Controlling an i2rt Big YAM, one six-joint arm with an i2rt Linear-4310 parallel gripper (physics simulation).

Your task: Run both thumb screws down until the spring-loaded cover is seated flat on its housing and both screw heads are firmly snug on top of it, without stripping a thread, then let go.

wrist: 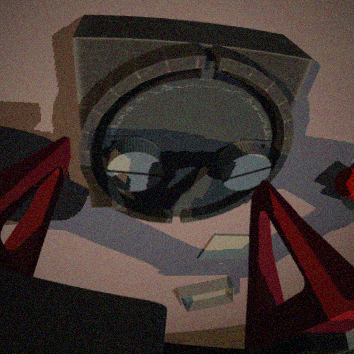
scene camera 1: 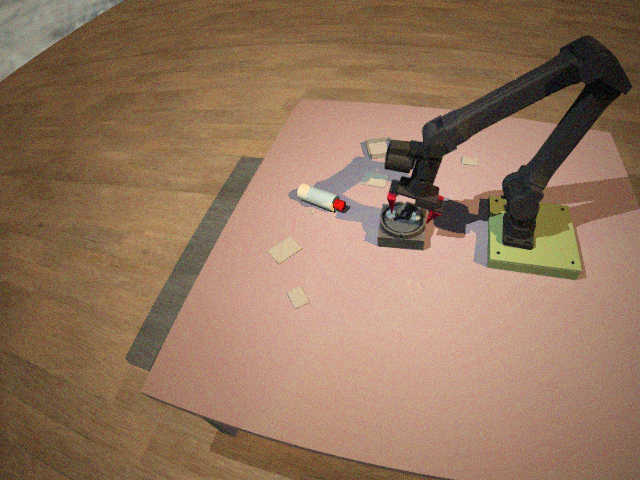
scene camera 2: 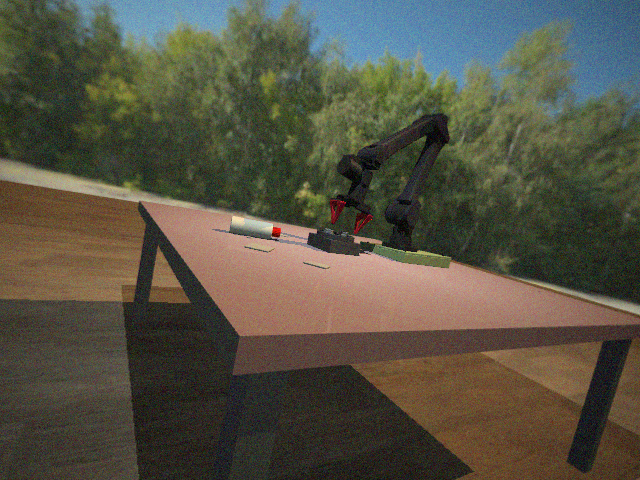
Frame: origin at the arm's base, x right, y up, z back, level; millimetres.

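Seen in the pictures: gripper, fingertip midpoint: (wrist: 166, 167) (scene camera 1: 409, 216) (scene camera 2: 344, 229); arm's base, origin of the base link: (scene camera 1: 517, 232) (scene camera 2: 399, 248).
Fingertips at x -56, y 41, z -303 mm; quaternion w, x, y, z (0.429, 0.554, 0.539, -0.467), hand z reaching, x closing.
Note:
Offsets run from my fingertips to a thing's top centre.
The dark square housing @[dx +12, dy -20, dz -19 mm] (scene camera 1: 402, 241) (scene camera 2: 333, 243) (wrist: 185, 29) stands on the table, with a raised ring on top. The dark round cover @[dx +12, dy -22, dz -19 mm] (wrist: 195, 110) lies inside the ring; whether it is flat cannot be told. Two thumb screws with pale slotted heads and ribbed sides stand on the cover, the left screw @[dx +16, dy -10, dz +13 mm] (wrist: 135, 172) and the right screw @[dx +8, dy -10, dz -51 mm] (wrist: 250, 172) in the wrist view. Shadow covers part of both. My gripper (scene camera 1: 410, 215) (scene camera 2: 344, 227) (wrist: 166, 167) is open and empty, above the housing, with its red fingers wide apart on either side of the screw pair.
A pale cylinder @[dx +62, dy -26, dz -274 mm] (scene camera 1: 317, 197) (scene camera 2: 251, 227) with a red end lies beyond the housing. The arm's green base plate (scene camera 1: 553, 253) (scene camera 2: 413, 256) is on the other side. Flat tan pieces @[dx -132, dy -73, dz -319 mm] (scene camera 1: 284, 250) @[dx -268, dy -73, dz -225 mm] (scene camera 1: 298, 297) and a small shallow tray @[dx +363, dy -56, dz -168 mm] (wrist: 205, 294) lie around.

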